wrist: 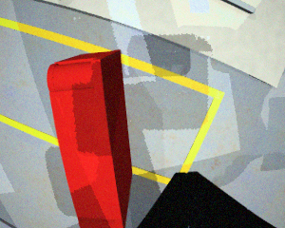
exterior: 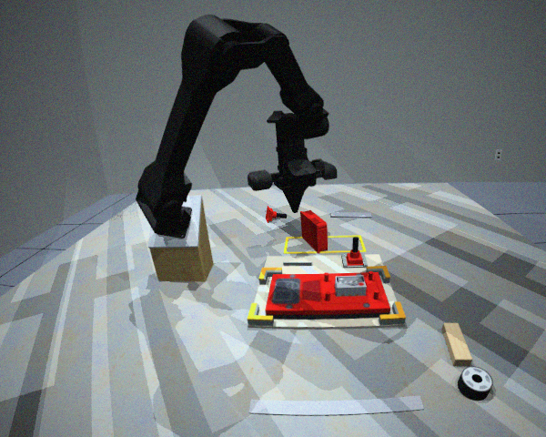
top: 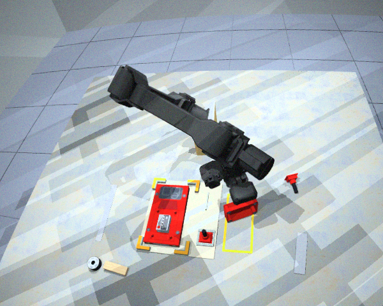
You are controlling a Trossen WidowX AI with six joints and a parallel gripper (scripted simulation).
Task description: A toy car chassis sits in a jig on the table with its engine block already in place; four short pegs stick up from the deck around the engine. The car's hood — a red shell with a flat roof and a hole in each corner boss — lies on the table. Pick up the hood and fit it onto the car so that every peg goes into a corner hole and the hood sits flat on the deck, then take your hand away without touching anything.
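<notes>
Now: the red hood 6 cm below my gripper tip, 4 cm ahead of it and 2 cm to the left of it. The rest, counted from my gripper tip: wooden block 31 cm to the right, 27 cm ahead, 8 cm below; then grey engine block 19 cm to the right, 12 cm ahead, 7 cm below; then black post 13 cm ahead, 7 cm to the right, 6 cm below.
</notes>
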